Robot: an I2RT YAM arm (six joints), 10 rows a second.
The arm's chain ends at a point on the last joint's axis. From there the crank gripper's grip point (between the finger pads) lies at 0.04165 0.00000 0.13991 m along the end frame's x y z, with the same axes.
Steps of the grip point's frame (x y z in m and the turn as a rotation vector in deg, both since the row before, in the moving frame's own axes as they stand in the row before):
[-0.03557 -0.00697 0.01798 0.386 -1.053 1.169]
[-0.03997 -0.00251 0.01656 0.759 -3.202 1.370]
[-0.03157 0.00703 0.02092 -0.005 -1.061 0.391]
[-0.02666 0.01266 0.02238 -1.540 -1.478 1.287]
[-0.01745 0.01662 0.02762 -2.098 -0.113 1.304]
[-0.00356 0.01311 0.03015 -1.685 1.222 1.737]
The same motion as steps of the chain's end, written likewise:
[-0.03299 -0.00685 0.01724 0.386 -1.053 1.169]
[-0.03210 -0.00154 0.01446 0.759 -3.202 1.370]
[-0.02897 0.00674 0.02017 -0.005 -1.061 0.391]
[-0.02299 0.00799 0.02142 -1.540 -1.478 1.287]
[-0.01710 0.01055 0.02765 -2.098 -0.113 1.304]
[-0.00645 0.00770 0.03115 -1.685 1.222 1.737]

